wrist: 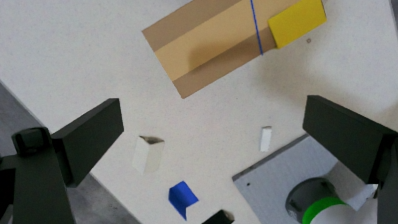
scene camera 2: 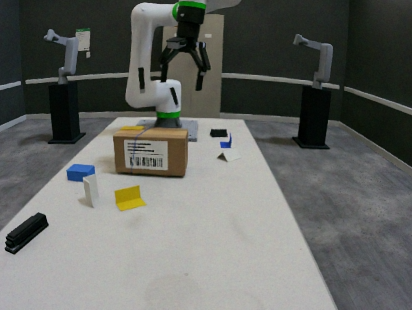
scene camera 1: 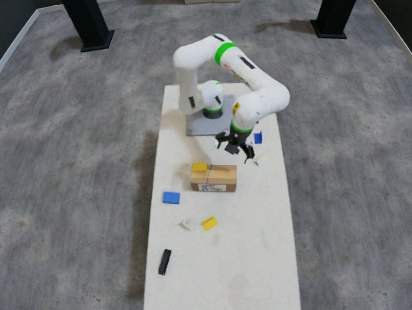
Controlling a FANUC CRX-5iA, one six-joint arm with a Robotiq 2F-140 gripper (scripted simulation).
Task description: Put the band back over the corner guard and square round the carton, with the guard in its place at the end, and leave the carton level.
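Scene camera 1: a brown carton [scene camera 1: 223, 178] is visible. Scene camera 2: the carton [scene camera 2: 164, 151] and my gripper [scene camera 2: 179, 86] are visible. Wrist view: my gripper [wrist: 212, 113] is visible, with a white corner guard [wrist: 146, 158].
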